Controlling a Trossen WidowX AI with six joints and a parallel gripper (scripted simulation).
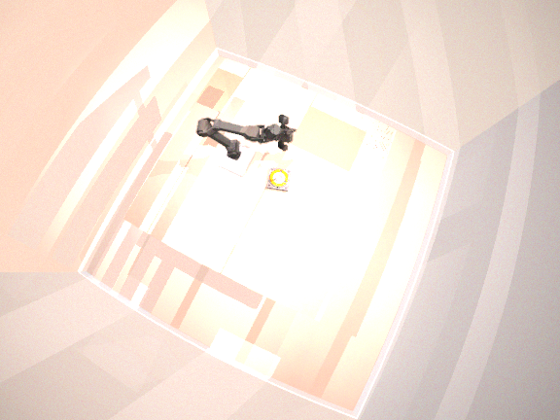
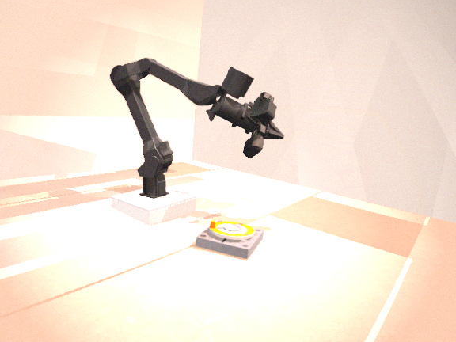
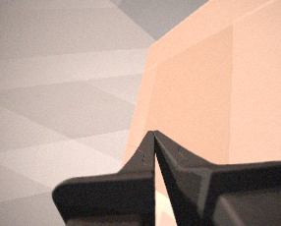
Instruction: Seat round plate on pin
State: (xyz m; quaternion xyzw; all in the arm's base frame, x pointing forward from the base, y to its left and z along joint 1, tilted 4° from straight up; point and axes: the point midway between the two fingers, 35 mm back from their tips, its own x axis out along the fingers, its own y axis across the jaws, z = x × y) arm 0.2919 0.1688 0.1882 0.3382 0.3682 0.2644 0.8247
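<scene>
The grey square base is 22 cm to the right of my gripper tip and 22 cm below it.
</scene>
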